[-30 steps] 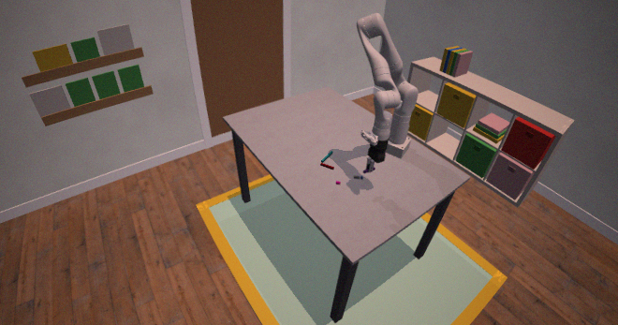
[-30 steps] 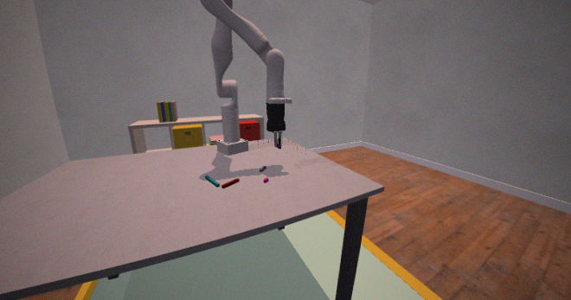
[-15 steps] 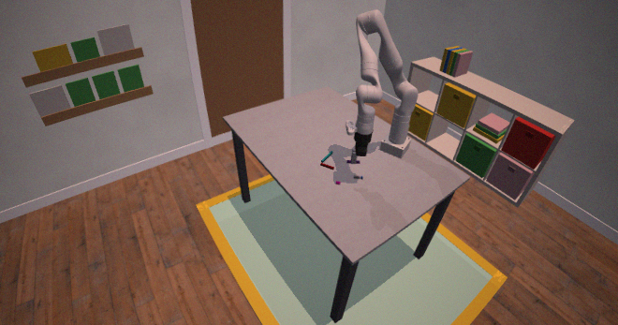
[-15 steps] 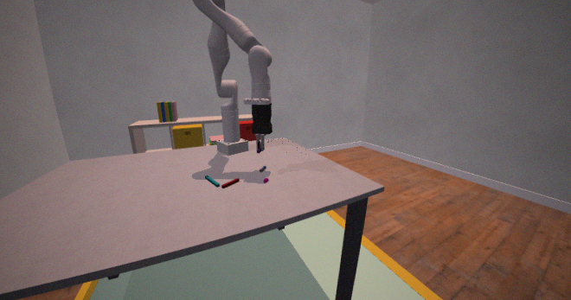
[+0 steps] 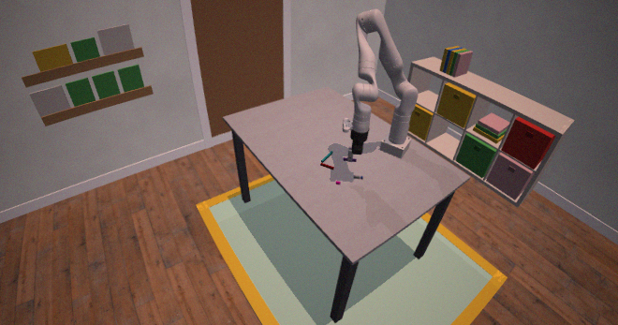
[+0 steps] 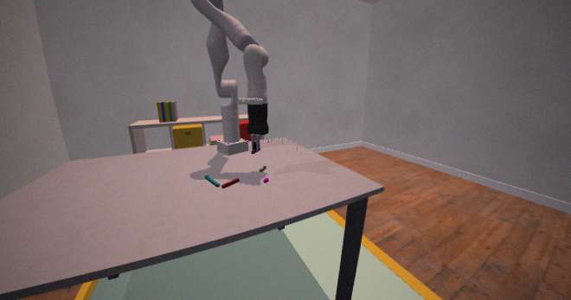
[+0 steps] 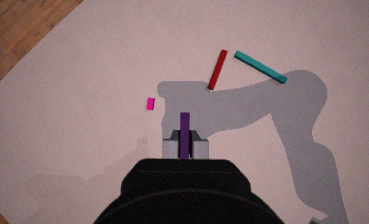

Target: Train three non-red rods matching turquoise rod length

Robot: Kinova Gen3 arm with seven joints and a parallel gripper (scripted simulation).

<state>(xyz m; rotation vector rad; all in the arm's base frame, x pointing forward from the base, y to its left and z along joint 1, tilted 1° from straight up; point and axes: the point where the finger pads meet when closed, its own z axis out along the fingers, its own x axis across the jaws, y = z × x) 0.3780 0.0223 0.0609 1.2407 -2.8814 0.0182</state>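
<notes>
My hand is 30 mm past the grey rod, 30 mm to the right of it and 110 mm above it. From my hand the other things lie so: blue rod (50 mm behind, 50 mm to the left, 110 mm below); then magenta rod (70 mm ahead, 10 mm to the left, 110 mm below); then purple rod (10 mm below).
</notes>
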